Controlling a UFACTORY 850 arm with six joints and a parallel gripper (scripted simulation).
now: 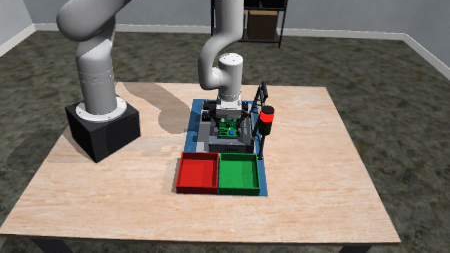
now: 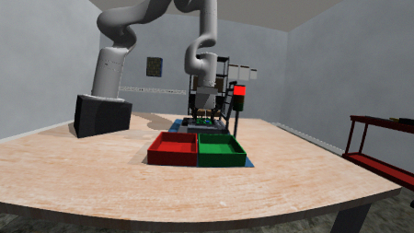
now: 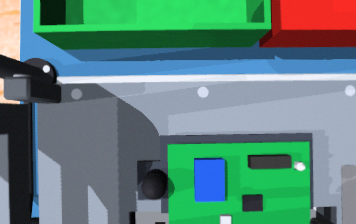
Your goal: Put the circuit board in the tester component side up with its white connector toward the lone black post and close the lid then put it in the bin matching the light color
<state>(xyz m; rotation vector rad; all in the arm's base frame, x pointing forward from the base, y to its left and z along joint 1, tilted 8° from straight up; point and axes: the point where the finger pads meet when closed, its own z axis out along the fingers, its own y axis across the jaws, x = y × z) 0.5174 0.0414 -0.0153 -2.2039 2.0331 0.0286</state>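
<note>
My gripper is now 10 mm above the green circuit board. The rest, counted from my hand: dark nest 10 mm to the left, 10 mm below; clear lid 120 mm ahead, 100 mm above, 10 mm to the left; green bin 200 mm to the right, 70 mm below, 60 mm ahead.
</note>
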